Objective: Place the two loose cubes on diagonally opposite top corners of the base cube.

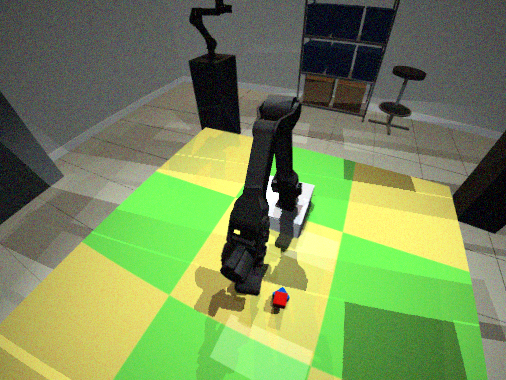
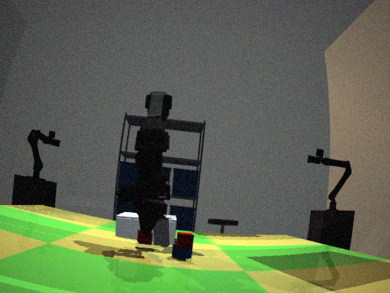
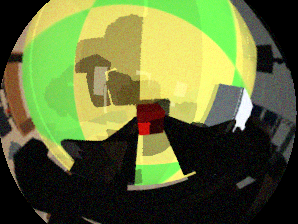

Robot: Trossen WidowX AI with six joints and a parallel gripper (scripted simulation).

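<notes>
My gripper tip is 10 cm to the right of the blue cube, 2 cm short of it and 2 cm above it.
</notes>
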